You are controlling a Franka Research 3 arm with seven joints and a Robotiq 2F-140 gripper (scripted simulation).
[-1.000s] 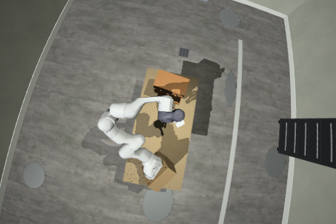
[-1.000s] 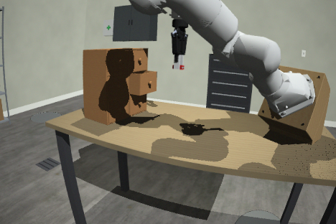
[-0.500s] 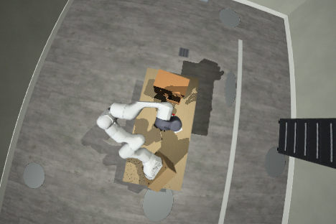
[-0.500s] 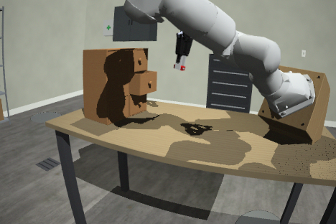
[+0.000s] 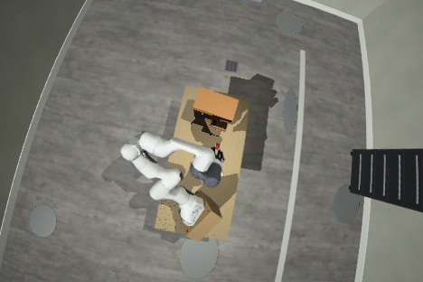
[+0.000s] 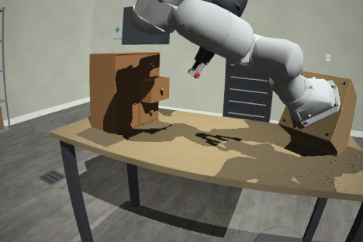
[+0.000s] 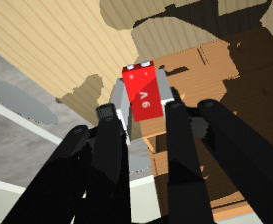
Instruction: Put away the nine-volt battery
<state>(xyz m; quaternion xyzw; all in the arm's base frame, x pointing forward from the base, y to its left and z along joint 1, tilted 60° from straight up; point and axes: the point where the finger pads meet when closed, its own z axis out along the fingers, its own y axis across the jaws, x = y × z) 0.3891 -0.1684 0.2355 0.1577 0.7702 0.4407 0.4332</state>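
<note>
Now: the nine-volt battery 3 cm below my hand.
</note>
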